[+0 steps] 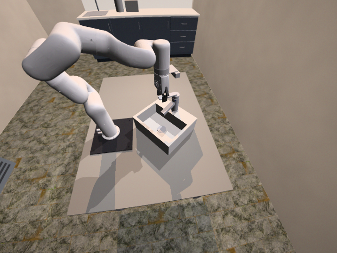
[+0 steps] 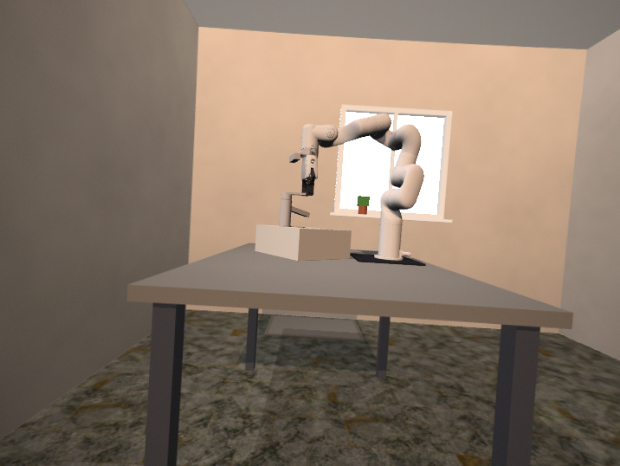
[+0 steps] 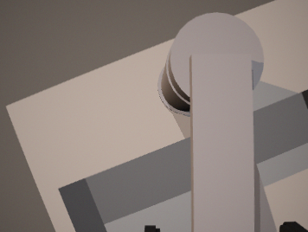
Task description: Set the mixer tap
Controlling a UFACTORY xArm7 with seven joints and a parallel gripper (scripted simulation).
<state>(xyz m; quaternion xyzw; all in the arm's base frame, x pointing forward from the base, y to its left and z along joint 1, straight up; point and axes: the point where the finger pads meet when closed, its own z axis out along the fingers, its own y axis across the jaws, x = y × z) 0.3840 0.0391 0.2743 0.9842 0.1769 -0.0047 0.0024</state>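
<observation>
Right now my hand is 30 mm short of the lever, 10 mm to the right of it and 10 mm above it. The rest, counted from my hand: mixer tap 60 mm below, 60 mm ahead, 20 mm to the left; sink 250 mm below, 50 mm to the right.
</observation>
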